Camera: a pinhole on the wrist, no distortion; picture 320 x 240 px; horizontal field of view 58.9 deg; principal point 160.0 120.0 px. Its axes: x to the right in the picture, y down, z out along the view. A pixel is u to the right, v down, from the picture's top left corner.
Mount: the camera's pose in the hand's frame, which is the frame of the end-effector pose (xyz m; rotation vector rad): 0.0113 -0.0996 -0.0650 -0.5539 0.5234 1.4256
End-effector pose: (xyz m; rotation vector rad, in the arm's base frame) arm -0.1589 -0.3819 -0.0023 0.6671 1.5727 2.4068
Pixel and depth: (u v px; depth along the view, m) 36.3 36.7 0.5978
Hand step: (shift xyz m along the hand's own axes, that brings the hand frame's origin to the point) 0.1708 0.0727 0.5684
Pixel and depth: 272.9 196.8 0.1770
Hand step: -0.0298 0.0708 0.0237
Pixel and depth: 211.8 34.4 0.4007
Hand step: 0.1406 0.2055 0.2010
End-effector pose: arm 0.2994 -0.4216 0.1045 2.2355 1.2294 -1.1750
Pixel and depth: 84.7 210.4 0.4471
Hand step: -0.1367 0.1052 0.3479
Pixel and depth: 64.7 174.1 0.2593
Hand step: -0.0428 0.0030 0.1876
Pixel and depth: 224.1 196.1 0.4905
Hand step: -0.1078 0.3081 0.2348
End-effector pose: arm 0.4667 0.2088 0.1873 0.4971 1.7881 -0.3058
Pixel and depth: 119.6 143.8 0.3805
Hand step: -0.0219 0.1048 0.2604
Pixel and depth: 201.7 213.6 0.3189
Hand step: -0.0877 0.1474 0.1452
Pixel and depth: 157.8 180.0 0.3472
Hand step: -0.0596 0.1256 0.2000
